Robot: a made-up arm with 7 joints.
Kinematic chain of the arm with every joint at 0, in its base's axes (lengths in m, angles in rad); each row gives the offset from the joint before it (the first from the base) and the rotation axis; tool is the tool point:
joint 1: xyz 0 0 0 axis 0 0.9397 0.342
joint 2: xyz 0 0 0 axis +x
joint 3: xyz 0 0 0 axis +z
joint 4: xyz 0.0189 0 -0.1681 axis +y
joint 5: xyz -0.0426 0 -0.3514 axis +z
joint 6: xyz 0 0 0 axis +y
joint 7: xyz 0 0 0 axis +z
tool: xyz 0 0 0
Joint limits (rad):
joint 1: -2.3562..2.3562
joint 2: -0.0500..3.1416
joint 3: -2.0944..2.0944
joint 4: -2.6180..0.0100
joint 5: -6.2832..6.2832
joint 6: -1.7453..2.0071
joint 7: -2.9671..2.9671
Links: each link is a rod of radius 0.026 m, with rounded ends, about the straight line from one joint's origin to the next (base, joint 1, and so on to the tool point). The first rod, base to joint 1, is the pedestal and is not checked.
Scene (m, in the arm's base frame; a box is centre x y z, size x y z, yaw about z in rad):
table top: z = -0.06
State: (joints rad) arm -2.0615 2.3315 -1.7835 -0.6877 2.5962 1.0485 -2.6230
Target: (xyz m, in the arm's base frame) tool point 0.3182 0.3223 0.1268
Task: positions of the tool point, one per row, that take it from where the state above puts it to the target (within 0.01 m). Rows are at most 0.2 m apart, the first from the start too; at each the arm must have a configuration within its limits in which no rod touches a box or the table.
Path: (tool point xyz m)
1: 0.1860 0.4293 0.1595
2: 0.3182 0.3223 0.1268

